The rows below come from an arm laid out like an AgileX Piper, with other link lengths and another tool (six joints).
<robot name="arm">
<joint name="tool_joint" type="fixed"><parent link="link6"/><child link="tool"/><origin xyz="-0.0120 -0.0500 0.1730" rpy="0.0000 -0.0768 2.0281"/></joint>
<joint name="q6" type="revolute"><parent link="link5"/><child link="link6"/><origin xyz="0.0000 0.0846 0.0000" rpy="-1.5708 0.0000 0.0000"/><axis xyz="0 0 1"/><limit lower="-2.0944" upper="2.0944"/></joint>
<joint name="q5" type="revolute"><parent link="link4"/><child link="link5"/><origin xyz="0.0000 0.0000 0.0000" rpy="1.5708 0.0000 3.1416"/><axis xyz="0 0 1"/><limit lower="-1.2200" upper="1.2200"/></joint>
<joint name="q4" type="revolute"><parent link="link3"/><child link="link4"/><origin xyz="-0.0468 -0.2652 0.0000" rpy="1.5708 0.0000 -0.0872"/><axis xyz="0 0 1"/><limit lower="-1.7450" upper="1.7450"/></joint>
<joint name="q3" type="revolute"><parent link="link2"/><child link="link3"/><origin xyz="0.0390 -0.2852 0.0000" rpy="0.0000 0.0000 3.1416"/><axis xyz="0 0 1"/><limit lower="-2.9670" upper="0.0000"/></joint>
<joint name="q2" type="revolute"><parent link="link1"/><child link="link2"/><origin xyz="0.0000 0.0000 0.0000" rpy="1.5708 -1.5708 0.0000"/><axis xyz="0 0 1"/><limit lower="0.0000" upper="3.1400"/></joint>
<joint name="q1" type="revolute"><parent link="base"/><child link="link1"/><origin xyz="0.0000 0.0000 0.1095" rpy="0.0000 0.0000 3.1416"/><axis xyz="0 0 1"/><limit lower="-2.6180" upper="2.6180"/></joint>
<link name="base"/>
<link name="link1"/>
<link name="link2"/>
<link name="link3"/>
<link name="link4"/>
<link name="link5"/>
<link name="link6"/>
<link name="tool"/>
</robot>
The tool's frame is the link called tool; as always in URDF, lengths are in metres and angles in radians.
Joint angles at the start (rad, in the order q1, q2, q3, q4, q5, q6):
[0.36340, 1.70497, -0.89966, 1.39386, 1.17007, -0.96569]
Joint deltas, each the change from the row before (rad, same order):
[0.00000, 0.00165, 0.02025, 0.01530, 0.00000, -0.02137]
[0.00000, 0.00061, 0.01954, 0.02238, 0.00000, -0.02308]
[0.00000, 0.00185, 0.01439, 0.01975, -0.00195, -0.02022]
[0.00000, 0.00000, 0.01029, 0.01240, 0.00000, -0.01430]
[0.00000, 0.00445, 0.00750, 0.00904, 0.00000, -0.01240]
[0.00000, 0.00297, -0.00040, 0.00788, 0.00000, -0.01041]
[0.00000, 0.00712, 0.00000, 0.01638, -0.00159, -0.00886]
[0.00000, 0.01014, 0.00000, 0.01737, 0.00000, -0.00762]
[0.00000, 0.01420, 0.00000, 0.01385, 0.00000, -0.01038]
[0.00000, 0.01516, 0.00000, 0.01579, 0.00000, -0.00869]
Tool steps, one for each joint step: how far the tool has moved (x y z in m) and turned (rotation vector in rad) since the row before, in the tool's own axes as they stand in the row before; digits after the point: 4 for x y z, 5 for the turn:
[0.0033, 0.0023, 0.0007, -0.00005, -0.00675, 0.00449]
[0.0013, 0.0013, 0.0005, 0.00432, -0.01256, 0.00367]
[0.0011, 0.0000, 0.0005, 0.00638, -0.01012, 0.00184]
[0.0006, 0.0006, 0.0002, 0.00307, -0.00683, -0.00027]
[0.0018, 0.0001, 0.0005, 0.00119, -0.00372, 0.00199]
[-0.0005, -0.0011, 0.0003, 0.00296, -0.00528, -0.00521]
[-0.0008, -0.0031, 0.0008, 0.00819, -0.00945, 0.00348]
[-0.0003, -0.0033, 0.0010, 0.00709, -0.01012, 0.00799]
[0.0018, -0.0031, 0.0014, 0.00427, -0.00619, 0.00780]
[0.0017, -0.0036, 0.0014, 0.00556, -0.00717, 0.01106]

